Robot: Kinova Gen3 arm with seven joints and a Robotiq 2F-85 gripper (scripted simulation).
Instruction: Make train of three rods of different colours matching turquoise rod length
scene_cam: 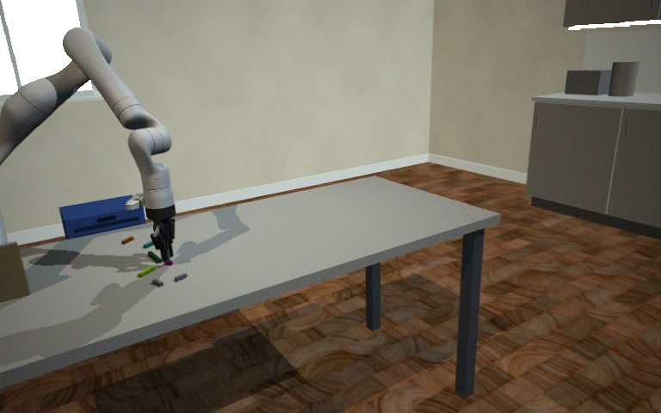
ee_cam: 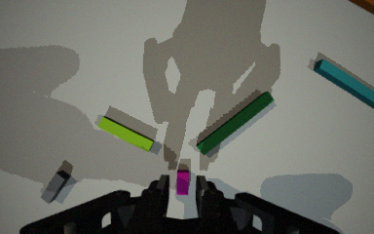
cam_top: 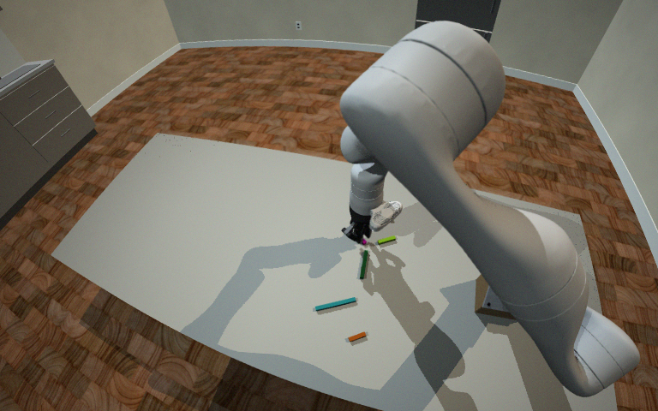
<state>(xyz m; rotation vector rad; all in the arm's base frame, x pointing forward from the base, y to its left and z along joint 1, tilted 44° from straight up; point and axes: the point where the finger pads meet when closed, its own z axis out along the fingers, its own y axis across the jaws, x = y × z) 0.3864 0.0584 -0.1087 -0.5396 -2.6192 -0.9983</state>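
The magenta rod is 30 mm below my hand. Round my hand: turquoise rod: 190 mm to the left, 30 mm below; then lime rod: 60 mm behind, 30 mm to the right, 30 mm below; then green rod: 30 mm behind, 70 mm to the left, 30 mm below.
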